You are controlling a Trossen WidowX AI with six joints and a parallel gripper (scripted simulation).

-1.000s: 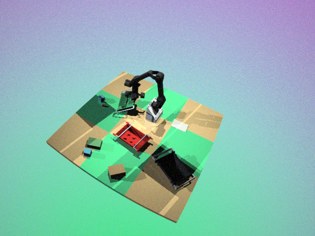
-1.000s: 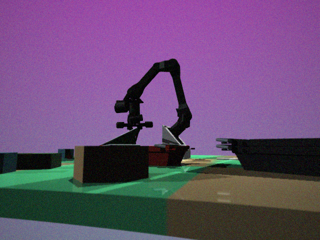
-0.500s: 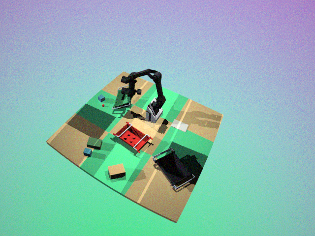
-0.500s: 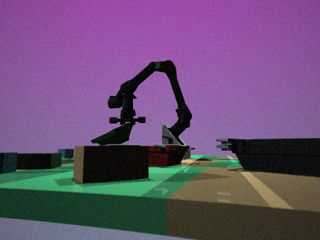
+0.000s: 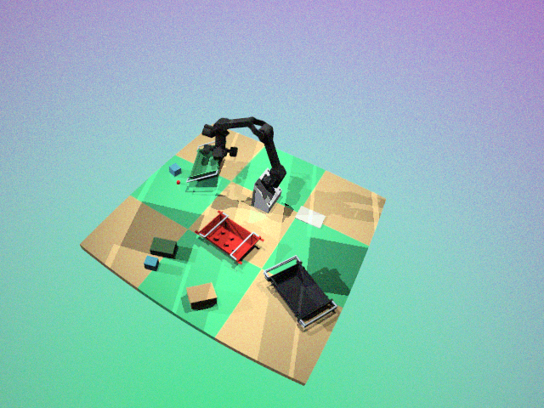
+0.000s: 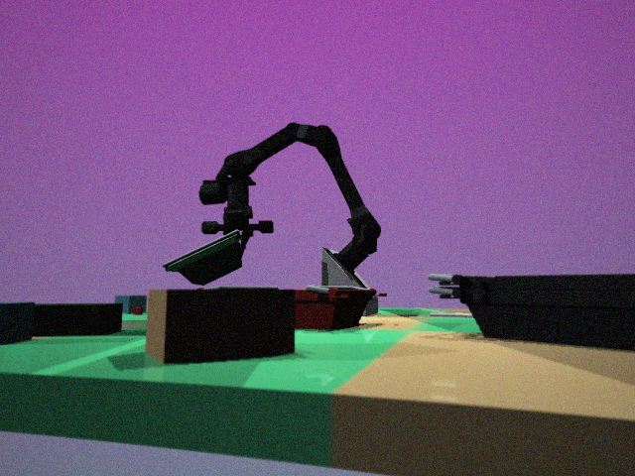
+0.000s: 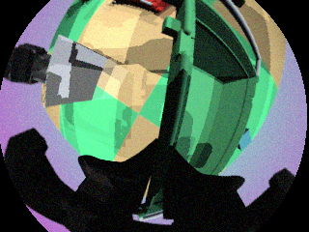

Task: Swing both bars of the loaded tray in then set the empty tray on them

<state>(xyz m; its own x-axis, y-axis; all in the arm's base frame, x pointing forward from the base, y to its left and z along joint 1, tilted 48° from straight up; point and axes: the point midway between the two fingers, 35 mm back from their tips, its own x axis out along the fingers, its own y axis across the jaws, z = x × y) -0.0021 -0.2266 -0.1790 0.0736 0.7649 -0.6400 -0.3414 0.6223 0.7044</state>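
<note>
My gripper tip is now 3 cm short of the green tray and 7 cm to the left of it. Also, from my gripper tip: tiny red cube 14 cm ahead, 20 cm to the right, 13 cm below; then flat green block 58 cm ahead, 1 cm to the right, 12 cm below; then white flat plate 57 cm to the left, 14 cm below.
</note>
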